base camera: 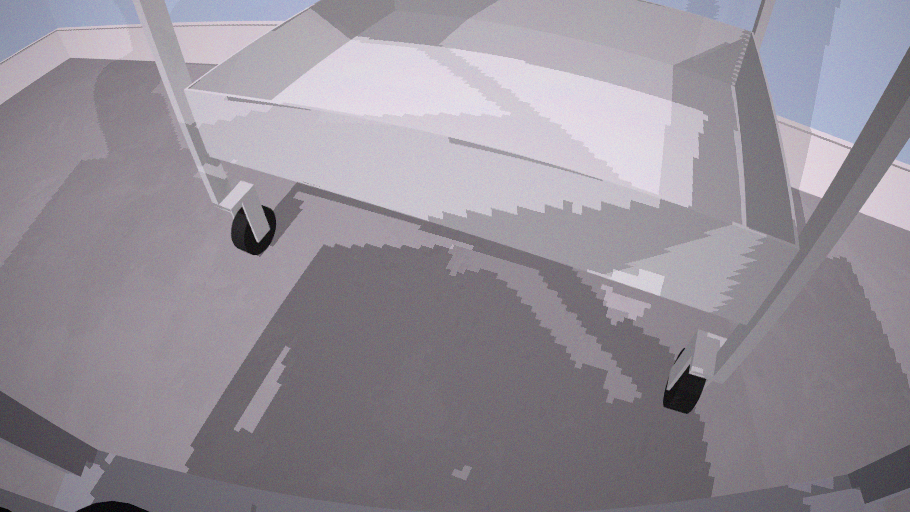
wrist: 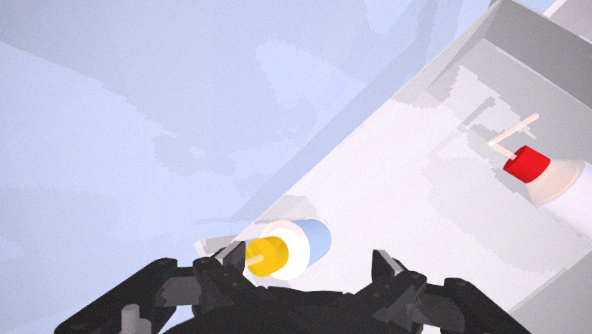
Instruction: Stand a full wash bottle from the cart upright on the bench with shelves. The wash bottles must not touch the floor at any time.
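Places are measured from the arm's base along level axes (x ahead, y left, z up), in metres.
Where they show: gripper, fingertip midpoint: point(wrist: 307, 259).
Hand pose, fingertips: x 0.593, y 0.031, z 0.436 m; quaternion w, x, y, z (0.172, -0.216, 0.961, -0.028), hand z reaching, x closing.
After its pixels a point has its place.
A wash bottle with a yellow cap, a white shoulder and a blue body point(wrist: 318, 241) @(x 0.612, y 0.044, z 0.335 m) is in the cart's pale upper tray point(wrist: 370, 175) @(x 0.605, y -0.053, z 0.266 m) point(wrist: 405, 190) @(x 0.557, y -0.056, z 0.266 m), near the tray's edge. My gripper point(wrist: 307, 259) @(x 0.593, y 0.031, z 0.436 m) is open, its two fingers wide apart at the bottom of the wrist view. The yellow cap shows beside the left fingertip, and neither finger grips the bottle. A second wash bottle with a red cap point(wrist: 526, 164) @(x 0.468, y -0.127, z 0.310 m) and an angled spout shows at the right of the wrist view, its lower body cut off. I cannot tell whether it stands or lies. The bench with shelves does not show in either view.
In the base camera view the cart's lower tray point(base camera: 330, 152) @(x 0.352, y 0.094, z -0.229 m) is ahead, between upright posts. Its near casters point(base camera: 253, 229) @(x 0.406, y 0.214, z -0.358 m) point(base camera: 686, 389) @(x 0.248, y -0.160, z -0.354 m) stand on the floor at left and right. Part of my base point(base camera: 381, 493) shows along the bottom edge. A pale wall runs behind the cart.
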